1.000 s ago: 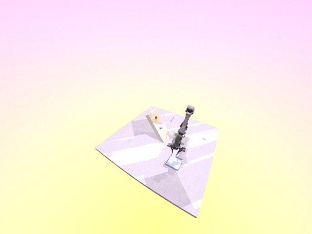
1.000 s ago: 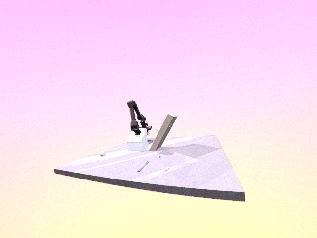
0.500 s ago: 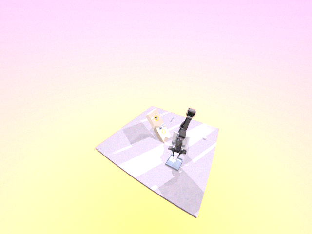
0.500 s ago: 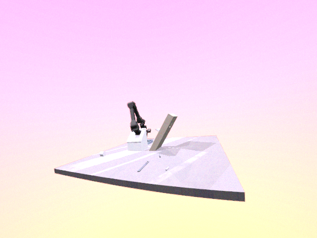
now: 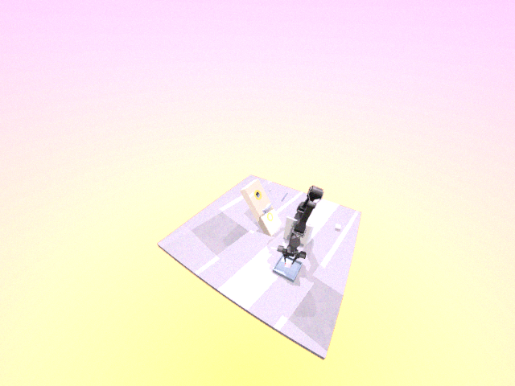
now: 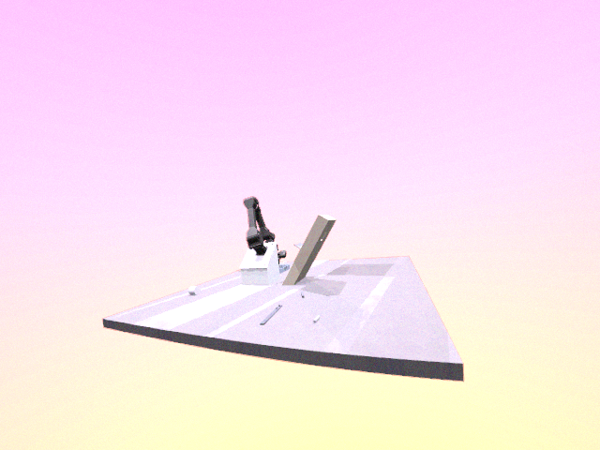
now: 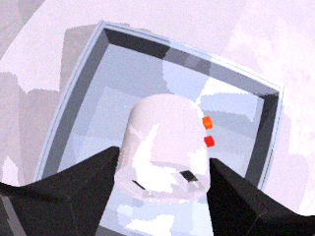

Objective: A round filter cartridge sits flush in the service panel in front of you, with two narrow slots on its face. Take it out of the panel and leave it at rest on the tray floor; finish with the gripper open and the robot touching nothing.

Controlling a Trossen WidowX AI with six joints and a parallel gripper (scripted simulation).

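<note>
The round filter cartridge is right at my gripper tip. From my gripper tip the other things lie so: tray: 40 mm below.
</note>
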